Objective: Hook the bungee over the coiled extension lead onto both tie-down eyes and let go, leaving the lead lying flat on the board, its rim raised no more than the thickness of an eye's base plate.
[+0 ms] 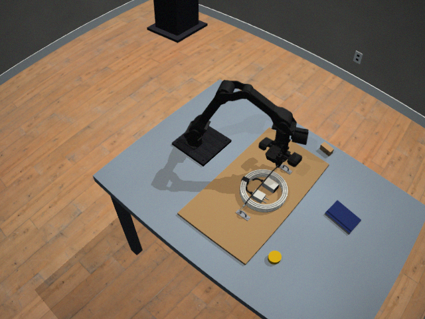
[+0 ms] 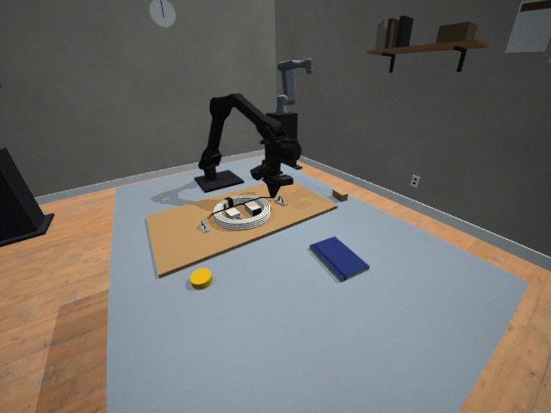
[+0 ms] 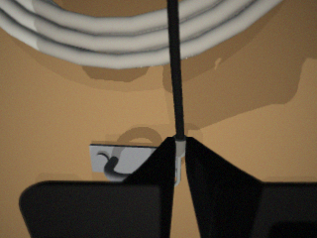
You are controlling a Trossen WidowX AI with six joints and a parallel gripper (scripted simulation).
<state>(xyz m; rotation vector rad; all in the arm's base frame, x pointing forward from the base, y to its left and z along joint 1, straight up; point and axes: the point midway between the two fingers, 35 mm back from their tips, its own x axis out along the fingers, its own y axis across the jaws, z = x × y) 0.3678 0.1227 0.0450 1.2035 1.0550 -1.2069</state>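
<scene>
My gripper is now 2 cm short of the extension lead coil, 15 cm to the left of it and 3 cm above it. The rest, counted from my hand: yellow disc 23 cm ahead, 36 cm to the right, 5 cm below; small wooden block 12 cm ahead, 24 cm to the left, 4 cm below.
</scene>
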